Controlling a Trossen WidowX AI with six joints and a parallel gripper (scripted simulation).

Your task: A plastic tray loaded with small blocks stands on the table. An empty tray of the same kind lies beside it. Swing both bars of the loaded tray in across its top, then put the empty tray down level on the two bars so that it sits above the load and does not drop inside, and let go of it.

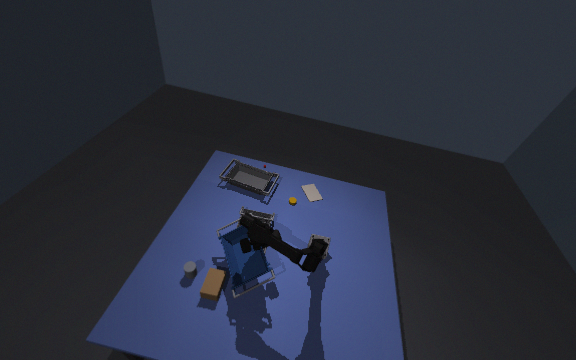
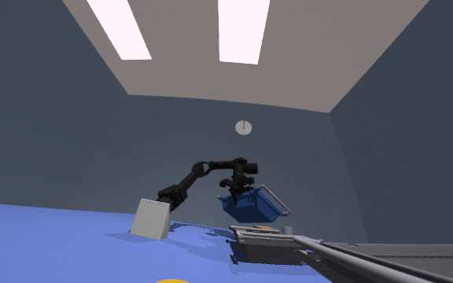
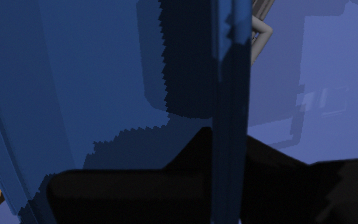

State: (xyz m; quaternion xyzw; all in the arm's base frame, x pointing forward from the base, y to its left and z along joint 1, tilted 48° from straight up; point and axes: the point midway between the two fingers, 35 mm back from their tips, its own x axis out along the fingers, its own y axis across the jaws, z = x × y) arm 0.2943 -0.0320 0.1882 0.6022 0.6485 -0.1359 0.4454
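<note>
The blue tray lies 7 cm ahead of my gripper tip, 4 cm to the left of it and 1 cm above it. Round my gripper tip: tan block: 19 cm ahead, 14 cm to the left, 12 cm below; then grey cylinder: 32 cm ahead, 12 cm below, 9 cm to the left; then yellow disc: 47 cm to the right, 17 cm behind, 14 cm below.
</note>
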